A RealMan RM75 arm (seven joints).
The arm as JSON. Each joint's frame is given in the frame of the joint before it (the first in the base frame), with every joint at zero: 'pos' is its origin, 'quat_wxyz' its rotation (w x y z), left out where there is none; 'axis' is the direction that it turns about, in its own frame. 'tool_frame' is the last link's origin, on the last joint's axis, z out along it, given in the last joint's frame.
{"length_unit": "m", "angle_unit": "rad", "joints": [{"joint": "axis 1", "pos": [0.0, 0.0, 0.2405], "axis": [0.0, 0.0, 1.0]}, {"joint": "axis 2", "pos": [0.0, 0.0, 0.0], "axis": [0.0, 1.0, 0.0]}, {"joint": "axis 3", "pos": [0.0, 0.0, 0.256], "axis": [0.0, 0.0, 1.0]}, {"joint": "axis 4", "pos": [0.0, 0.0, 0.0], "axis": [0.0, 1.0, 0.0]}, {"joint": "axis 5", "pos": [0.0, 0.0, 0.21], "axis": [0.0, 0.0, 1.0]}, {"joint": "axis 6", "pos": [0.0, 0.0, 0.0], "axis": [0.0, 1.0, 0.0]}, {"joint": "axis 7", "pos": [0.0, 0.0, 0.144], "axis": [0.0, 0.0, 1.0]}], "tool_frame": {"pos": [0.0, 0.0, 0.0]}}
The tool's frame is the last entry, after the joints.
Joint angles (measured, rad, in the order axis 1, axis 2, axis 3, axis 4, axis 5, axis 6, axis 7), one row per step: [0.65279, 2.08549, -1.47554, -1.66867, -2.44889, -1.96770, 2.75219]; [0.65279, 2.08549, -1.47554, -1.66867, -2.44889, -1.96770, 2.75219]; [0.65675, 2.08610, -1.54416, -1.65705, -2.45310, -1.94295, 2.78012]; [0.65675, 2.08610, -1.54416, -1.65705, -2.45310, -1.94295, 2.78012]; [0.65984, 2.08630, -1.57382, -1.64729, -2.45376, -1.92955, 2.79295]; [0.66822, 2.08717, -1.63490, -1.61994, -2.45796, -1.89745, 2.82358]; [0.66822, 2.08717, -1.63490, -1.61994, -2.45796, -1.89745, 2.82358]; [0.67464, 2.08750, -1.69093, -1.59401, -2.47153, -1.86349, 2.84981]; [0.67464, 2.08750, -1.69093, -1.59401, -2.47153, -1.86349, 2.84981]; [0.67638, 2.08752, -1.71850, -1.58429, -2.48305, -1.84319, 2.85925]
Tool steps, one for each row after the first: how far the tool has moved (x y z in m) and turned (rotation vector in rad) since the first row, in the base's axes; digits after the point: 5 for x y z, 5 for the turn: [0.00000, 0.00000, 0.00000, 0.00000, 0.00000, 0.00000]; [-0.00221, -0.00382, -0.01200, -0.01949, -0.02777, 0.01112]; [-0.00221, -0.00382, -0.01200, -0.01949, -0.02777, 0.01112]; [-0.00288, -0.00523, -0.01770, -0.02806, -0.03878, 0.01376]; [-0.00329, -0.00755, -0.03011, -0.04105, -0.06345, 0.01301]; [-0.00329, -0.00755, -0.03011, -0.04105, -0.06345, 0.01301]; [-0.00193, -0.00881, -0.04102, -0.04307, -0.09186, 0.01461]; [-0.00193, -0.00881, -0.04102, -0.04307, -0.09186, 0.01461]; [-0.00106, -0.00890, -0.04599, -0.03858, -0.10603, 0.02182]
